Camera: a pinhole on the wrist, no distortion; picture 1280 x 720 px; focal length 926.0 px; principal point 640.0 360.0 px. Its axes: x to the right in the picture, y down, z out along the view. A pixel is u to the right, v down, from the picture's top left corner.
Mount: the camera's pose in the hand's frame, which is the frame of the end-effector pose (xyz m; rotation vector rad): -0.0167 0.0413 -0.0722 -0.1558 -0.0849 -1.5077
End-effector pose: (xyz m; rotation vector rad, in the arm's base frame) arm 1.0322 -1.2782 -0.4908 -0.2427 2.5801 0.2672
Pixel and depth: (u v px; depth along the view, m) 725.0 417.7 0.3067
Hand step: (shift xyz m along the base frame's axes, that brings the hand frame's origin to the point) 0.0863 0.1133 -0.1964
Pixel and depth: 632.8 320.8 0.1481
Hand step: 0.0360 0.0823 -0.0442
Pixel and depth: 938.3 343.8 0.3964
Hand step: 0.1703 0.0574 -0.2883
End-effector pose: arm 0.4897 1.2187 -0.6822 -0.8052 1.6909 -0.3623
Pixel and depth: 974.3 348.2 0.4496
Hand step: 0.3893 0.0298 -0.0857
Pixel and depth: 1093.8 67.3 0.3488
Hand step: 0.3212 0.0651 0.0379
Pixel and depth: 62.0 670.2 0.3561
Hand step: 0.1136 0.2026 -0.3434
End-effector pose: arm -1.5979 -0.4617 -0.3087 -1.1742 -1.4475 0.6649
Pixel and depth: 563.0 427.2 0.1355
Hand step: -0.0345 0.0360 -0.0807
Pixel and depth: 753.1 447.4 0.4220
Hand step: -0.3112 0.1306 -0.1183
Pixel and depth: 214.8 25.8 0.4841
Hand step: -0.2819 0.0215 -0.4531
